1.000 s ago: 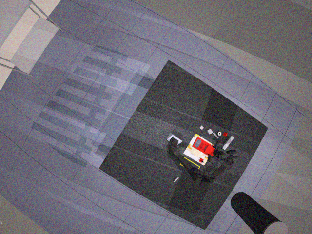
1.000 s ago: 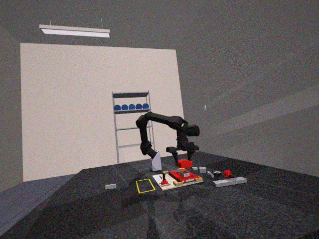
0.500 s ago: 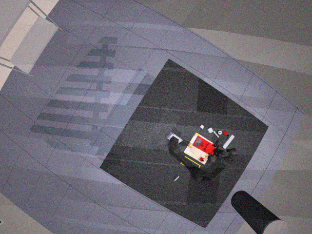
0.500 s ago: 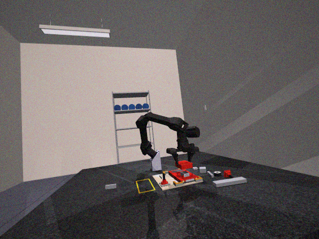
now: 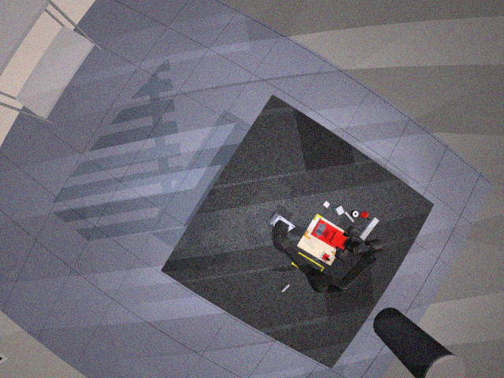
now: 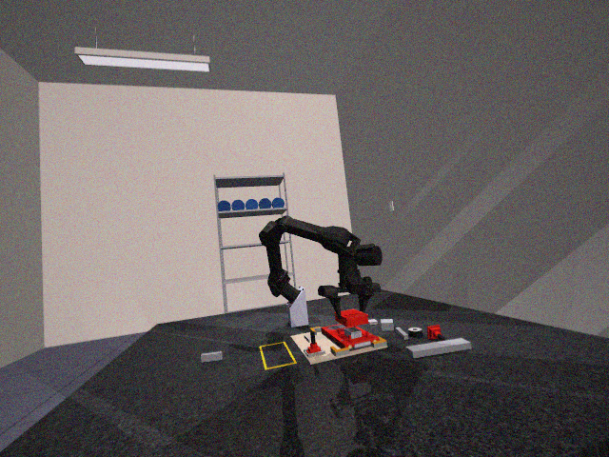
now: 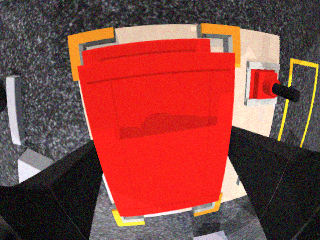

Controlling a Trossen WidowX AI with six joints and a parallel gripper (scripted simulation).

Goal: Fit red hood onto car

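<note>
My gripper tip is now 5 cm above the grey engine block and 1 cm to the right of it. The rest, counted from my gripper tip: beige jig plate: 7 cm below, 4 cm behind, 3 cm to the right; red hood: right at my gripper tip; long grey bar: 17 cm ahead, 16 cm to the left, 7 cm below.
</note>
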